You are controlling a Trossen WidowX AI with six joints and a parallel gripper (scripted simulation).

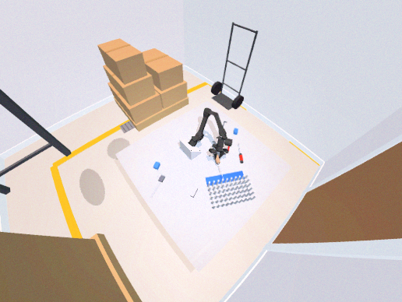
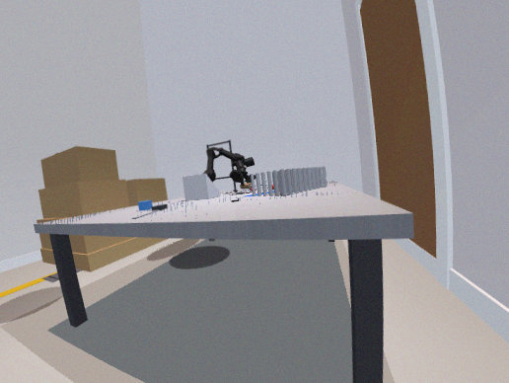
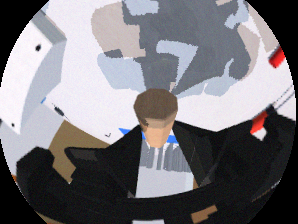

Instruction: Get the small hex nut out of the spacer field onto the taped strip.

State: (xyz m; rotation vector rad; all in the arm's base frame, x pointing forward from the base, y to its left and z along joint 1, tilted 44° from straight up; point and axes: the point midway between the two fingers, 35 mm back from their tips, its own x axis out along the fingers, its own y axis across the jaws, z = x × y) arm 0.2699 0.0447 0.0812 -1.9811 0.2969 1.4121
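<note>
My gripper tip is now 180 mm short of the blue taped strip, 70 mm to the left of it and 50 mm above it. Round my gripper tip: wooden-handled screwdriver: 90 mm ahead, 60 mm to the right, 10 mm below.
</note>
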